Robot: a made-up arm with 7 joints.
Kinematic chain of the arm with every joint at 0, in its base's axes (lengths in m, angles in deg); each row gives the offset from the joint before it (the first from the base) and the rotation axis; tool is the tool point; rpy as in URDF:
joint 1: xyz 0 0 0 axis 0.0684 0.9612 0.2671
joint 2: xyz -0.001 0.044 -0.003 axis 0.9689 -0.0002 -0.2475
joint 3: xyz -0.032 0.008 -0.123 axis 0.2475 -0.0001 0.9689
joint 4: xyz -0.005 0 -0.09 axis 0.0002 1 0
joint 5: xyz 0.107 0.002 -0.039 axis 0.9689 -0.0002 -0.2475
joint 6: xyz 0.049 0 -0.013 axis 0.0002 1 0
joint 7: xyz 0.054 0 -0.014 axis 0.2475 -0.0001 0.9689
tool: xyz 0 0 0 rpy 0 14.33 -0.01
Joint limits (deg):
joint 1: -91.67..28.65
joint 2: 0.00..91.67
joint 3: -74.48..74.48
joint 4: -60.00..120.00
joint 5: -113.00..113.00
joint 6: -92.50..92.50
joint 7: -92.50..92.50
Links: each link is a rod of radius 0.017 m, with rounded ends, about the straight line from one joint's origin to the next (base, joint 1, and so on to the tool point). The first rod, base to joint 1, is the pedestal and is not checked.
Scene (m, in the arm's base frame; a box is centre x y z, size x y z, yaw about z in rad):
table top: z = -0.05
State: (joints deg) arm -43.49 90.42 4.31 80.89 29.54 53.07 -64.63
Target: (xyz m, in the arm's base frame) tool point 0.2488 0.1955 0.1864
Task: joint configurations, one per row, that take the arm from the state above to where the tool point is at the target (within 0.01 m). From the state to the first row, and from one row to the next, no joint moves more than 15 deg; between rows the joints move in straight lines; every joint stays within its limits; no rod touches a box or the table.
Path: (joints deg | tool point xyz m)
1: -48.45 88.18 2.26 66.96 30.64 50.45 -64.63 | 0.1335 0.4426 0.0574
2: -53.42 85.93 0.22 53.02 31.75 47.83 -64.63 | 0.1851 0.4139 0.0826
3: -58.38 83.69 -1.83 39.09 32.85 45.21 -64.63 | 0.2254 0.3713 0.1111
4: -63.34 81.44 -3.87 25.15 33.96 42.60 -64.63 | 0.2506 0.3178 0.1402
5: -68.31 79.20 -5.92 11.22 35.06 39.98 -64.63 | 0.2586 0.2576 0.1665
6: -73.27 76.96 -7.97 -2.72 36.16 37.36 -64.63 | 0.2488 0.1955 0.1864

